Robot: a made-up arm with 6 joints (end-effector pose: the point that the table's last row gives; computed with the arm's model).
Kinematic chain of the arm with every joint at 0, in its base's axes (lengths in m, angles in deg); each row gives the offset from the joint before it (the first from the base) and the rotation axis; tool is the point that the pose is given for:
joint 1: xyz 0 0 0.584 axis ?
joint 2: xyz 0 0 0 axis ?
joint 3: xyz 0 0 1.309 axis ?
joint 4: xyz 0 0 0 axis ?
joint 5: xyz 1.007 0 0 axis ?
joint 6: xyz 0 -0.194 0 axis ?
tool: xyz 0 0 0
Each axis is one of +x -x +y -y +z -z.
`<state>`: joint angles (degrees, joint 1 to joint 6).
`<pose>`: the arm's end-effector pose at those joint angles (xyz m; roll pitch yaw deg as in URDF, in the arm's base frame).
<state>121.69 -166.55 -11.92 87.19 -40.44 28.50</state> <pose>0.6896 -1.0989 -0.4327 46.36 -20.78 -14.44</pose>
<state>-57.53 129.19 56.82 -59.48 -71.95 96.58</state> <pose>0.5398 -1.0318 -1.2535 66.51 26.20 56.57</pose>
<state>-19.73 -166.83 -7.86 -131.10 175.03 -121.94</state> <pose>-1.0730 0.5203 -0.1927 -10.46 17.72 -23.66</pose>
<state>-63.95 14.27 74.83 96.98 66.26 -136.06</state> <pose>0.3066 -0.5735 2.8242 -13.23 -17.21 8.08</pose>
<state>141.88 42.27 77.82 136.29 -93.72 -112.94</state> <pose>-1.3625 0.8908 2.2472 70.66 -33.31 17.48</pose>
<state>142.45 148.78 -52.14 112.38 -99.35 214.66</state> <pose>0.2136 -0.2574 -0.3434 -143.49 24.14 53.56</pose>
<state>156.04 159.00 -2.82 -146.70 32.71 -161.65</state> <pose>0.4101 -0.3597 -0.8511 129.71 -9.59 -6.45</pose>
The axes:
joint 1: +z
joint 2: +y
joint 3: -y
joint 4: -x
joint 5: -y
joint 6: -x

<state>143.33 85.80 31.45 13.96 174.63 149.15</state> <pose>-1.4359 1.3039 -0.1111 46.95 -59.54 -39.22</pose>
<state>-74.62 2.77 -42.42 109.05 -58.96 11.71</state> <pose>0.3006 -0.8539 1.3063 -149.19 9.71 -129.87</pose>
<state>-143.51 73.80 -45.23 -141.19 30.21 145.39</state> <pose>-0.4424 -0.5152 0.1277 -167.03 34.43 58.97</pose>
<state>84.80 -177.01 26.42 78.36 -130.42 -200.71</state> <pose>-0.0441 -0.9165 -1.2980 -57.80 -23.50 30.40</pose>
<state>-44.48 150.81 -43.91 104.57 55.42 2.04</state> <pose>-0.2393 0.3033 -0.4845 92.30 -20.15 77.44</pose>
